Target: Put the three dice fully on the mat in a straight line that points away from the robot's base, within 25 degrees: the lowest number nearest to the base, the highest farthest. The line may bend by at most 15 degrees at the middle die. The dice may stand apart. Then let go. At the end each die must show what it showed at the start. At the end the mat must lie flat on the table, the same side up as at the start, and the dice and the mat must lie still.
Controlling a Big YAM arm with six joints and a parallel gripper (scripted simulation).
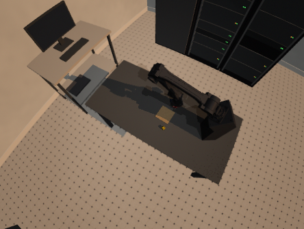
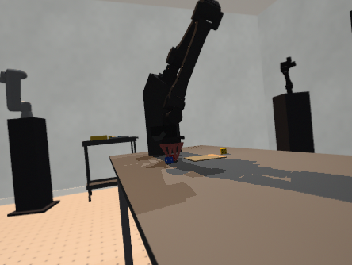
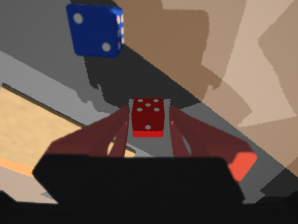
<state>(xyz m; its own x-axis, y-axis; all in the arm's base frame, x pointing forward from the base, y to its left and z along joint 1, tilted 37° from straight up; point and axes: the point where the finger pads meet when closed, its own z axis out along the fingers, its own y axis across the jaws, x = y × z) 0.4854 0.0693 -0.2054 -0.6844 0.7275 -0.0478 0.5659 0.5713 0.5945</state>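
Now: the red die right at my hand. The rest, counted from my hand: tan mat (130 mm to the left, 20 mm ahead, 10 mm below); then blue die (70 mm ahead, 20 mm to the right); then yellow die (240 mm to the left, 70 mm behind).
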